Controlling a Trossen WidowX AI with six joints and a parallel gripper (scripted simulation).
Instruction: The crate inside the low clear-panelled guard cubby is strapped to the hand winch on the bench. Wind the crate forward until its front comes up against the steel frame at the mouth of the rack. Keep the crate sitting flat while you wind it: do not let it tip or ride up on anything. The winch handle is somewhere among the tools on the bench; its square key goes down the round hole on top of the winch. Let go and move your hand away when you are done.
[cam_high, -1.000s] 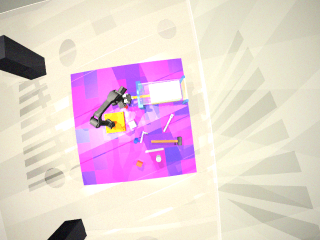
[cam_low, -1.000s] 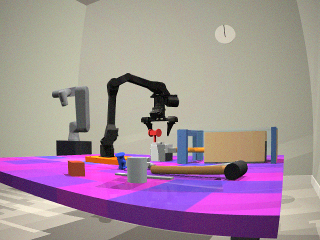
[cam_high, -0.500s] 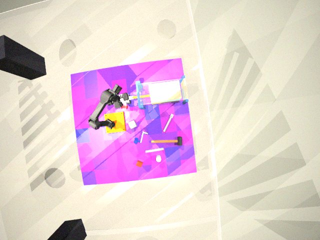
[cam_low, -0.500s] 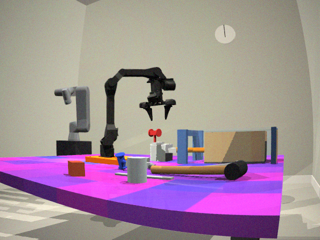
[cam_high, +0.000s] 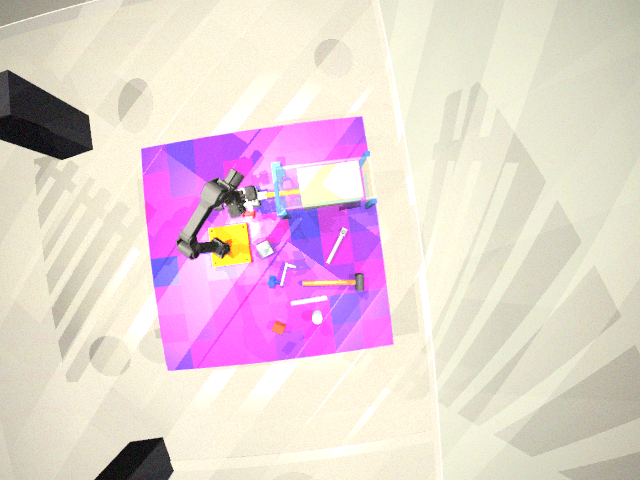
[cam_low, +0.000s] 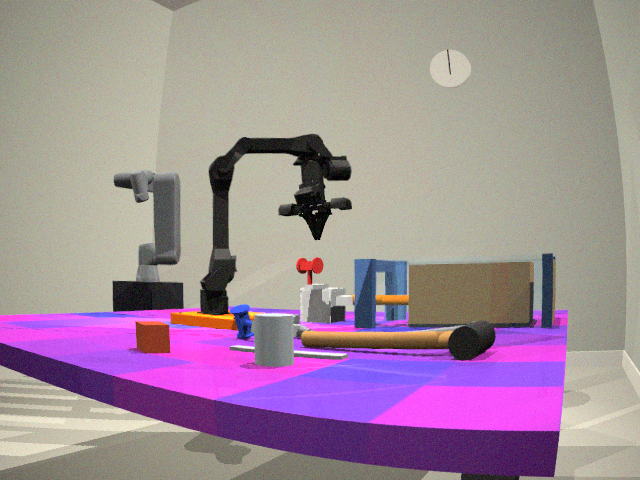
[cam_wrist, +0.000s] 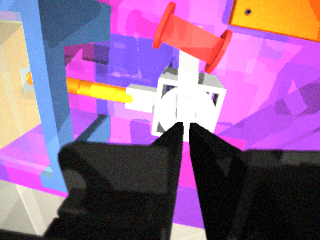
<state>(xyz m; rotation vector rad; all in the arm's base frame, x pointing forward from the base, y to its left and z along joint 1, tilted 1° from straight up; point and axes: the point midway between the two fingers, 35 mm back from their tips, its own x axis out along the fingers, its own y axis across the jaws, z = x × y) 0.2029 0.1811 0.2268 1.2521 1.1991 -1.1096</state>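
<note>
The red knob is 8 cm below my gripper tip and 5 cm to the right of it. Round my gripper tip: hand winch: 18 cm below, 4 cm to the left, 2 cm behind; red-knobbed winch handle: 11 cm below, 1 cm to the right; blue frame: 16 cm ahead, 11 cm below, 3 cm to the left.
</note>
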